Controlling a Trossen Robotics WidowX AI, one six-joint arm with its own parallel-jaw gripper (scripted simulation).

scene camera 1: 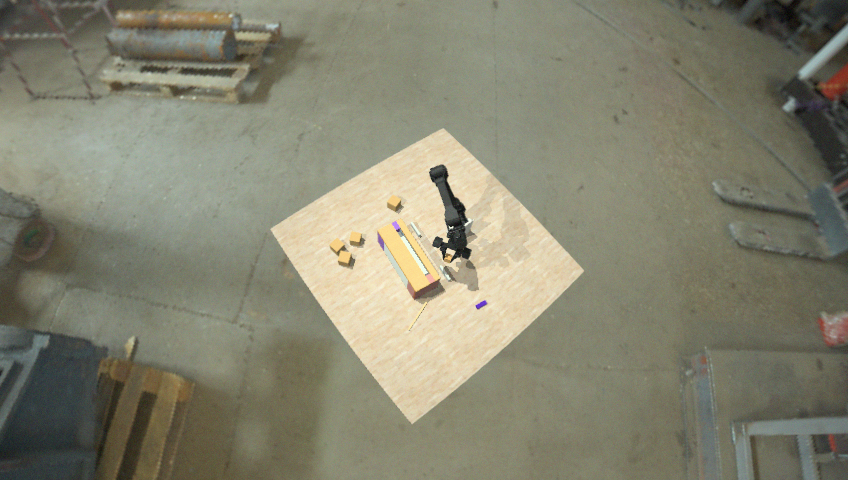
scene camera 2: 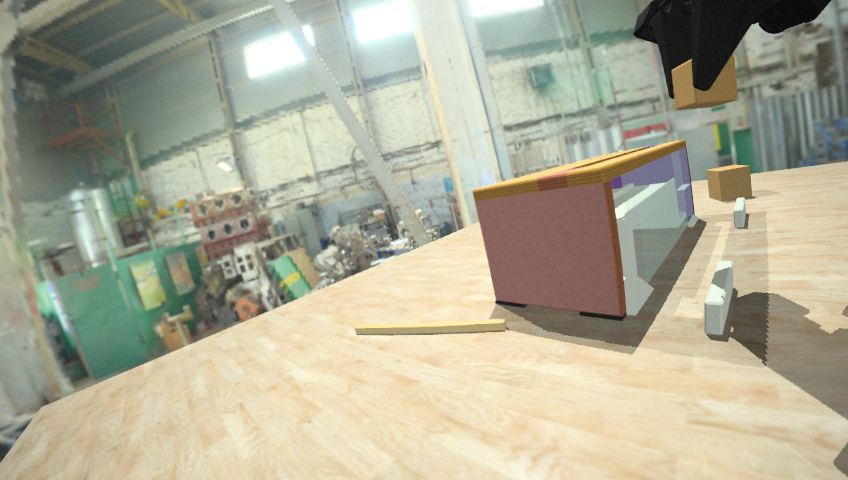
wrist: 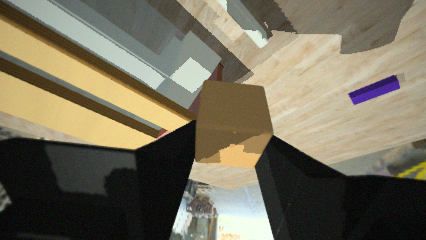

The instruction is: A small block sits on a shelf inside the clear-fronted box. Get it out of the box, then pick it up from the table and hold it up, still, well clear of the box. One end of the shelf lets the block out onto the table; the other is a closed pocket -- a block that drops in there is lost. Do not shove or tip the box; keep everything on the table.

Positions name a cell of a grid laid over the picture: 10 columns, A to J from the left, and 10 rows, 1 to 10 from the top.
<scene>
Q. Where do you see a tan block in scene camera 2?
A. I2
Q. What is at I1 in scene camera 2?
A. My gripper.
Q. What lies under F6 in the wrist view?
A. A tan block.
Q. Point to a box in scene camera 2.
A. At G5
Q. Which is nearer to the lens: the box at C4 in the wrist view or the purple piece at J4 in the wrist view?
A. The box.
</scene>
